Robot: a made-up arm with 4 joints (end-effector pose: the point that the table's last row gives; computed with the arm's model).
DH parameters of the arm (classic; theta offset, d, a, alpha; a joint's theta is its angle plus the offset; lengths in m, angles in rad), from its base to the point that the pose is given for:
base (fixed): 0.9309 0 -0.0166 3.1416
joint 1: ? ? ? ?
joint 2: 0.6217 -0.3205 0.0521 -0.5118
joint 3: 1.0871 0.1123 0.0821 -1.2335
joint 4: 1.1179 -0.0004 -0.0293 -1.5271
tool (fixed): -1.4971 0.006 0 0
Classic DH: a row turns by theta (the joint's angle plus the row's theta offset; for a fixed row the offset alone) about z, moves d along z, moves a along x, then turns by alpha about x.
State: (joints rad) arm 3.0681 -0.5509 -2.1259 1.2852
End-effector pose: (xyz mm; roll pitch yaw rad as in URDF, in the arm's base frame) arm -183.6 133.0 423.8 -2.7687 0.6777 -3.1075
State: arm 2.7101 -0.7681 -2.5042 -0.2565
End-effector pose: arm -195.8 97.9 414.1 1.9500 0.0649 -2.4745
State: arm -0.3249 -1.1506 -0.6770 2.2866
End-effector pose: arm 302.6 -167.9 415.5 -2.3062 1.4198 -0.8891
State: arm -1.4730 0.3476 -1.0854 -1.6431
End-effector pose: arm 239.6 49.6 296.8 -2.0250 0.6383 -1.5443
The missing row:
joint 1: 0.9309 -0.4182 0.0662 1.5708
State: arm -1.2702 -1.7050 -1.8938 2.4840
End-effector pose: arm 205.3 37.6 541.6 -1.4541 -0.1843 1.2018
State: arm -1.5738 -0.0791 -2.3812 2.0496
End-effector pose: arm 155.1 141.5 407.8 -1.9096 0.9852 1.7381
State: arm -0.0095 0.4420 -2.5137 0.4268
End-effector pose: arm 81.8 -173.9 370.6 -3.1268 1.2273 0.5805
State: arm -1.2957 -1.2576 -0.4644 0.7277
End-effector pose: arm 262.5 148.7 409.2 2.4104 1.3918 -0.0072
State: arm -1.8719 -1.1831 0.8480 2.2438
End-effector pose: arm 206.3 215.3 301.1 2.1343 0.2810 -1.7791
